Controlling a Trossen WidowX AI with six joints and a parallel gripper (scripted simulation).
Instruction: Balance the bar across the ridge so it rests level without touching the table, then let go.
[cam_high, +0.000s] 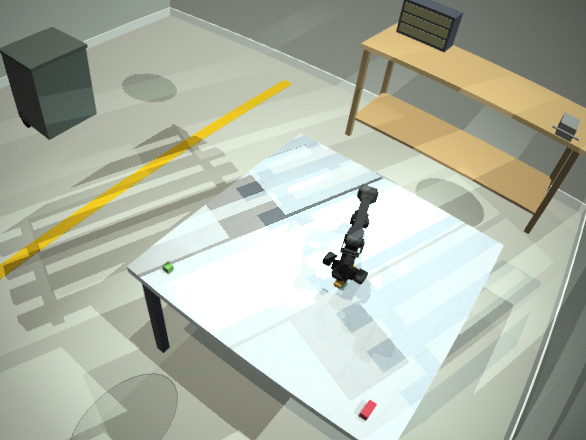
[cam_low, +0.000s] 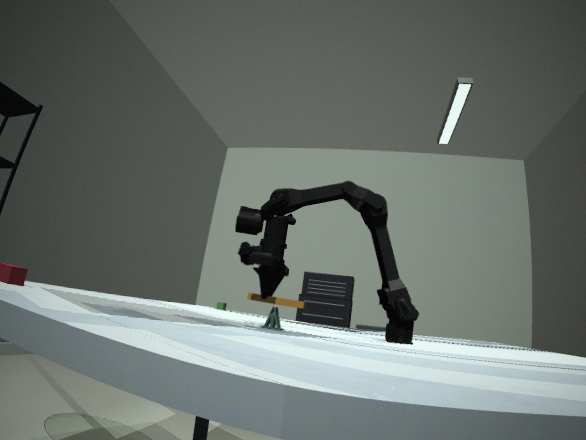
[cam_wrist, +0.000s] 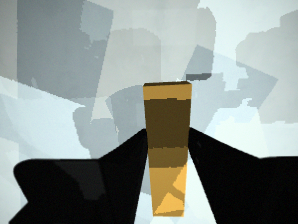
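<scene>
Now: the orange bar 3 cm behind my gripper tip. Round my gripper tip: green cube 40 cm ahead, 61 cm to the right, 5 cm below; then red block 40 cm ahead, 39 cm to the left, 5 cm below.
</scene>
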